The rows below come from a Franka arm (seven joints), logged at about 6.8 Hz.
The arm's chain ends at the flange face. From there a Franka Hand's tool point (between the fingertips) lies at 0.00 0.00 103.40 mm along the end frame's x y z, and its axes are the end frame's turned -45 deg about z.
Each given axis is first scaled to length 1.
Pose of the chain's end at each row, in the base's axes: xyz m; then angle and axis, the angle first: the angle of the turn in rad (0 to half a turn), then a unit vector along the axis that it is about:
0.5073 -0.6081 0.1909 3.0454 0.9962 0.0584 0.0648
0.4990 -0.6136 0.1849 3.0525 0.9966 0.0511 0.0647
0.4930 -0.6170 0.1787 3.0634 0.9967 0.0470 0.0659
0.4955 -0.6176 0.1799 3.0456 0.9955 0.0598 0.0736
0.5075 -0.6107 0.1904 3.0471 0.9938 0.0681 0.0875
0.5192 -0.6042 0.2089 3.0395 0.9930 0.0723 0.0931
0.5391 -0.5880 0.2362 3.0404 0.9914 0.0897 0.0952
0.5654 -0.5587 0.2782 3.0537 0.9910 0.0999 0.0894
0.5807 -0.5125 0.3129 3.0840 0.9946 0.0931 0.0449
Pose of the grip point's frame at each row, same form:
0.5212 -0.6172 0.0888 3.0031 0.8991 0.4357 0.0415
0.5128 -0.6221 0.0828 3.0097 0.9022 0.4291 0.0428
0.5069 -0.6244 0.0765 3.0189 0.9039 0.4253 0.0460
0.5112 -0.6266 0.0781 2.9965 0.8982 0.4369 0.0497
0.5261 -0.6192 0.0890 2.9873 0.8938 0.4441 0.0629
0.5390 -0.6133 0.1078 2.9760 0.8917 0.4478 0.0666
0.5595 -0.5966 0.1352 2.9752 0.8835 0.4633 0.0687
0.5846 -0.5659 0.1768 2.9919 0.8789 0.4724 0.0659
0.5905 -0.5176 0.2101 3.0540 0.8838 0.4669 0.0305

